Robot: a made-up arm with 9 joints. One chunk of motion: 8 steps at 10 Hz.
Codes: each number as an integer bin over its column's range. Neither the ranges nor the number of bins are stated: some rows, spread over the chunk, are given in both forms.
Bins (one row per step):
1: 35 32 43 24 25 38 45 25 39
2: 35 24 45 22 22 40 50 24 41
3: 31 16 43 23 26 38 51 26 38
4: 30 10 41 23 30 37 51 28 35
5: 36 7 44 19 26 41 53 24 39
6: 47 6 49 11 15 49 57 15 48
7: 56 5 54 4 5 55 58 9 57
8: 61 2 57 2 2 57 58 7 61
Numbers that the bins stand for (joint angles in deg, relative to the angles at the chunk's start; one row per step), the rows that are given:
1: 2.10 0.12 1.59 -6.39 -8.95 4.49 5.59 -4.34 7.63
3: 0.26 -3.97 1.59 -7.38 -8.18 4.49 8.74 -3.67 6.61
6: 7.64 -6.53 2.93 -19.20 -16.58 9.57 11.89 -11.01 16.78
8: 14.10 -7.55 4.72 -28.07 -26.50 13.26 12.41 -16.36 30.01
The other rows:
2: 2.10 -1.93 2.04 -8.36 -11.24 5.41 8.21 -5.00 9.66
4: -0.20 -5.50 1.14 -7.38 -5.13 4.03 8.74 -2.33 3.56
5: 2.57 -6.27 1.81 -11.32 -8.18 5.88 9.79 -5.00 7.63
7: 11.79 -6.78 4.05 -26.10 -24.21 12.34 12.41 -15.02 25.94

